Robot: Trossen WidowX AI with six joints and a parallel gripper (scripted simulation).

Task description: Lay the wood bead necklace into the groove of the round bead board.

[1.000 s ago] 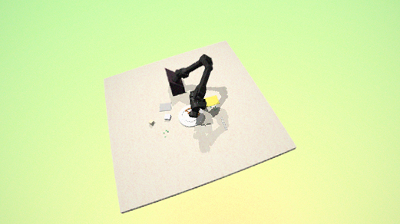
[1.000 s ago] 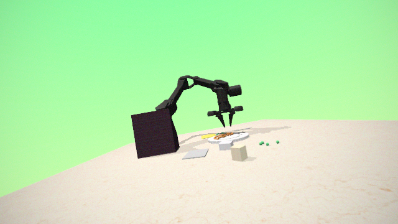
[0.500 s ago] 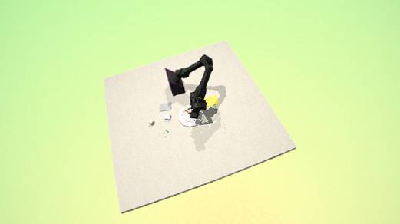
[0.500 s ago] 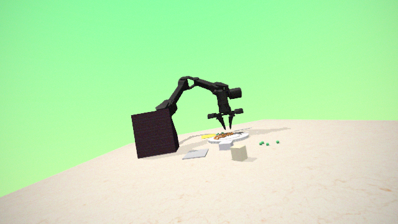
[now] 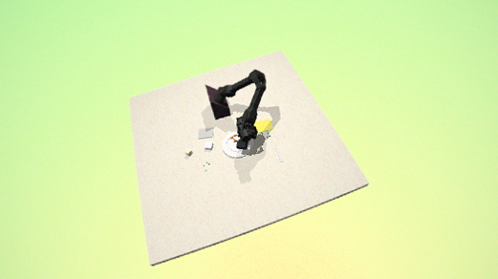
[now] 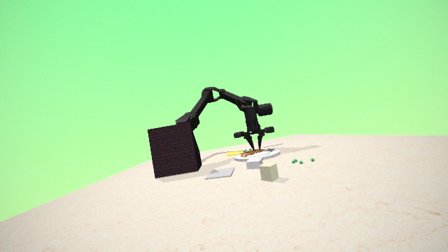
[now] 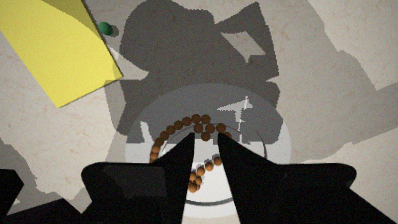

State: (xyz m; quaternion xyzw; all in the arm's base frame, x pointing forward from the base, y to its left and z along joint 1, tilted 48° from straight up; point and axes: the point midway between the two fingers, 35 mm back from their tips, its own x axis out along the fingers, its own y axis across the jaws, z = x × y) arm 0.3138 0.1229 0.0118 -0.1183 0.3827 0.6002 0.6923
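My gripper tip is 50 mm to the left of the round white bead board, 10 mm past it and 10 mm above it. The rest, counted from my gripper tip: thin white strip: 180 mm to the left, 140 mm ahead, 20 mm below; yellow card: 150 mm to the left, 100 mm behind, 20 mm below; grey flat plate: 230 mm to the right, 170 mm behind, 20 mm below.
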